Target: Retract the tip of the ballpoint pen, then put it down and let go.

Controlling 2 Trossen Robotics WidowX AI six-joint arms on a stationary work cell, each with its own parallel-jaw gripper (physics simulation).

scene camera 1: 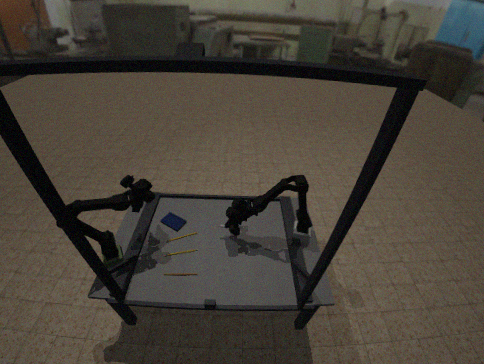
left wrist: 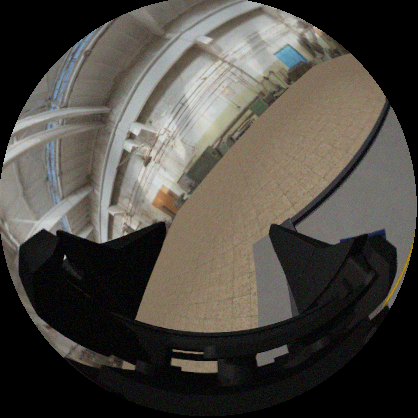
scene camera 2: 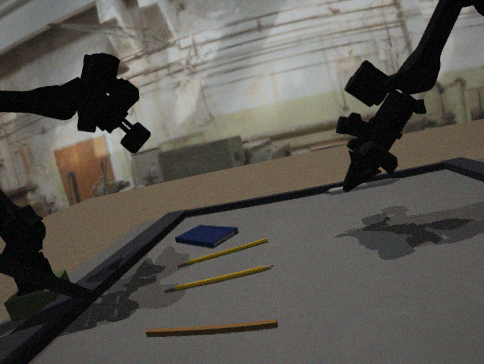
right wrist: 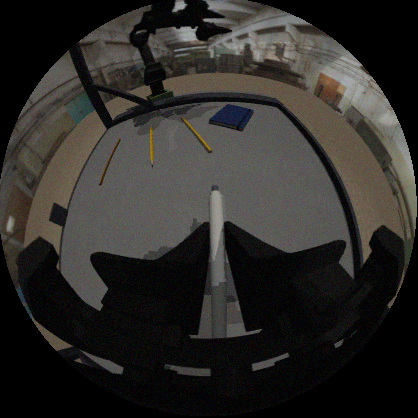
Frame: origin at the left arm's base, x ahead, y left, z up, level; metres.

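Seen in the pictures: left gripper, between the fingertips: (left wrist: 219, 228) (scene camera 2: 123, 123); right gripper, between the fingertips: (scene camera 1: 224, 226) (scene camera 2: 344, 190) (right wrist: 216, 226); left arm's base, origin of its link: (scene camera 1: 111, 253) (right wrist: 158, 92); right arm's base, origin of its link: (scene camera 1: 302, 228).
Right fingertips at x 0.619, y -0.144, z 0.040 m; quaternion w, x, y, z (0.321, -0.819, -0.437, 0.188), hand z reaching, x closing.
Offsets run from my right fingertips to a thing's top centre. "pt": to the spot under its first point. Level surfaces: height alone.
The white ballpoint pen @(pt dx -0.009, dy +0.001, dz +0.005 m) (scene camera 1: 223, 226) (scene camera 2: 334, 190) (right wrist: 217, 215) is clamped between the fingertips of my right gripper (scene camera 1: 234, 233) (scene camera 2: 346, 189) (right wrist: 216, 226), over the table's right half in scene camera 1. In the right wrist view, the pen points away from the palm, with a short dark grey end beyond its white barrel; its other end is hidden low between the fingers. I cannot tell whether its writing tip is out. My left gripper (left wrist: 219, 228) is open and empty, raised near the table's far left corner in scene camera 1.
A blue notebook @(dx -0.238, dy +0.241, dz -0.068 m) (scene camera 1: 173, 221) (scene camera 2: 206, 236) (right wrist: 231, 116) lies on the grey table @(dz -0.080 m) (scene camera 1: 240, 285) (scene camera 2: 350, 310). Nearby lie two yellow pencils @(dx -0.235, dy +0.104, dz -0.073 m) (scene camera 2: 223, 253) @(dx -0.273, dy +0.004, dz -0.071 m) (scene camera 2: 218, 279) and a thin orange-brown stick @(dx -0.323, dy -0.118, dz -0.073 m) (scene camera 1: 180, 274) (scene camera 2: 212, 328). Dark frame posts (scene camera 1: 360, 185) rise at the table's sides.
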